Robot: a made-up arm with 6 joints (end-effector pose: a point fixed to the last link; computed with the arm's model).
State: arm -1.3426 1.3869 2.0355 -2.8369 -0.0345 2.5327
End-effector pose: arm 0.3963 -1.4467 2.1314 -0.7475 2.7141 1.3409
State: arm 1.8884 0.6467 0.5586 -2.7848 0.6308 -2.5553
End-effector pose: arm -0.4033 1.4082 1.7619 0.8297 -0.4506 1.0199
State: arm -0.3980 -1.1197 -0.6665 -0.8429 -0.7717 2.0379
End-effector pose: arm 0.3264 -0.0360 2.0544 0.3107 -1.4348 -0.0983
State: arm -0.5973 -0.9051 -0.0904 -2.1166 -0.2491 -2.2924
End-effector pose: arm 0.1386 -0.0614 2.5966 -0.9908 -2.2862 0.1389
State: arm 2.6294 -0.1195 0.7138 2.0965 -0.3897 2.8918
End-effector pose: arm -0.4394 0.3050 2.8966 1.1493 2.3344 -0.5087
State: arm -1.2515 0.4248 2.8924 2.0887 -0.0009 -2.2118
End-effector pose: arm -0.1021 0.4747 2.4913 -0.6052 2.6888 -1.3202
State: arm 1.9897 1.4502 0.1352 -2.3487 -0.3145 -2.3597
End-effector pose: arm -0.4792 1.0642 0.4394 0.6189 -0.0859 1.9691
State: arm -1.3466 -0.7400 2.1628 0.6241 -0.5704 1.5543
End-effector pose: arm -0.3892 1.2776 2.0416 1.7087 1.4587 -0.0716
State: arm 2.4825 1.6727 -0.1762 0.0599 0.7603 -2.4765
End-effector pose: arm -0.6166 0.5157 0.2538 -0.0980 0.5222 -1.4794
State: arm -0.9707 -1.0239 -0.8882 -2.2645 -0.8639 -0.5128
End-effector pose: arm 0.3127 -0.2455 2.0822 -2.2723 -0.8531 1.0911
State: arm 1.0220 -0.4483 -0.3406 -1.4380 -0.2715 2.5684
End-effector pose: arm 0.3930 0.6968 2.1461 1.2680 -1.1047 0.6655
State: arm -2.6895 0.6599 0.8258 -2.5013 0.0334 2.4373
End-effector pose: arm -1.3262 -0.6729 2.1204 0.9875 1.6628 1.3854
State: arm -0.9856 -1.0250 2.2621 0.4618 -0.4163 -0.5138
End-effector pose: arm -0.8230 1.2376 1.5222 -0.8579 1.9863 -1.6075
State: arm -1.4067 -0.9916 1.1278 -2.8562 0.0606 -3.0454
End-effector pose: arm -0.1447 1.0897 2.5443 0.3092 2.8965 -0.6954
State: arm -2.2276 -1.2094 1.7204 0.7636 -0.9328 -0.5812
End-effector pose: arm 0.8341 1.2384 1.7940 0.5357 2.5692 -1.0180
